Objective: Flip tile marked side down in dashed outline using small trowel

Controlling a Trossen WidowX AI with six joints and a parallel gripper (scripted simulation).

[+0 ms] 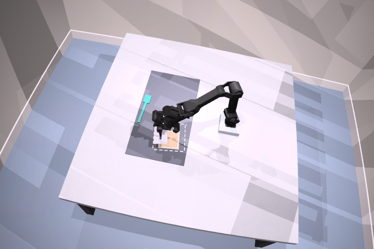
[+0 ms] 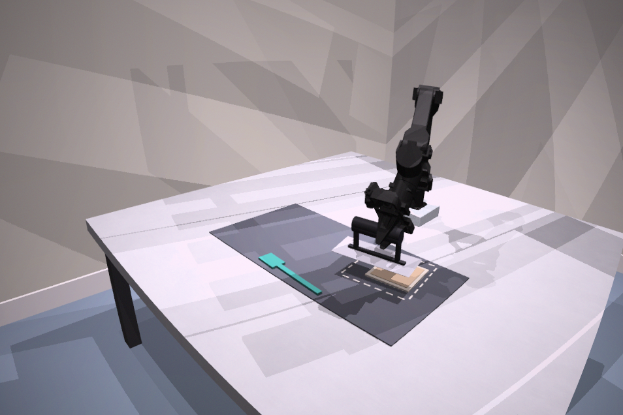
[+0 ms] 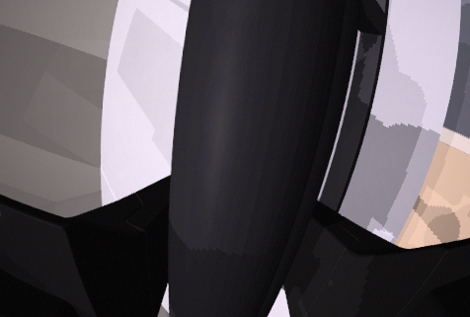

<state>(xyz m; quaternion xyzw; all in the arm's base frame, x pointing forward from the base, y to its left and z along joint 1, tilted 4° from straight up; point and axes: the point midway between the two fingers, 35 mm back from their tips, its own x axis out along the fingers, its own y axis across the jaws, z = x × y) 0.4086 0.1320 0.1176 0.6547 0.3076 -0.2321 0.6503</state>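
The dark mat lies 40 mm behind my gripper tip, 170 mm to the right of it and 120 mm below it. Also, from my gripper tip: teal trowel (100 mm ahead, 200 mm to the right, 100 mm below); tile (80 mm behind, 10 mm to the left, 100 mm below).
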